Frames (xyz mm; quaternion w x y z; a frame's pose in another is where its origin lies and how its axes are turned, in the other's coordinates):
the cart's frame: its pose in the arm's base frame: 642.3 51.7 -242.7 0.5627 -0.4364 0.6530 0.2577
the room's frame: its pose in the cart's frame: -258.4 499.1 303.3 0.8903 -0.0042 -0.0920 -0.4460
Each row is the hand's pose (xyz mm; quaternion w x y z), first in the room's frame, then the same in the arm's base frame.
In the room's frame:
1: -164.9 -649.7 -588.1 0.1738 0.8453 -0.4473 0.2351
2: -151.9 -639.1 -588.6 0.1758 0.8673 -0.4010 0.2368
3: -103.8 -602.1 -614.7 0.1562 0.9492 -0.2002 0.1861
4: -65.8 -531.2 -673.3 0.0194 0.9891 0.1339 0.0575
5: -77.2 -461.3 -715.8 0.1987 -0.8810 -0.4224 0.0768
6: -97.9 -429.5 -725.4 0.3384 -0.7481 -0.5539 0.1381
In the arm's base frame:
1: 292.2 69.3 556.7 0.8180 0.5435 -0.0707 0.1745
2: 297.1 64.9 541.2 0.8184 0.5566 -0.0372 0.1379
3: 306.1 26.5 488.2 0.7931 0.6035 0.0600 -0.0563
4: 277.7 -32.7 413.4 0.6184 0.6704 0.1557 -0.3793
5: 218.1 -57.1 361.6 0.3067 0.6901 0.1867 -0.6283
6: 183.1 -53.0 344.6 0.0824 0.6692 0.1855 -0.7148

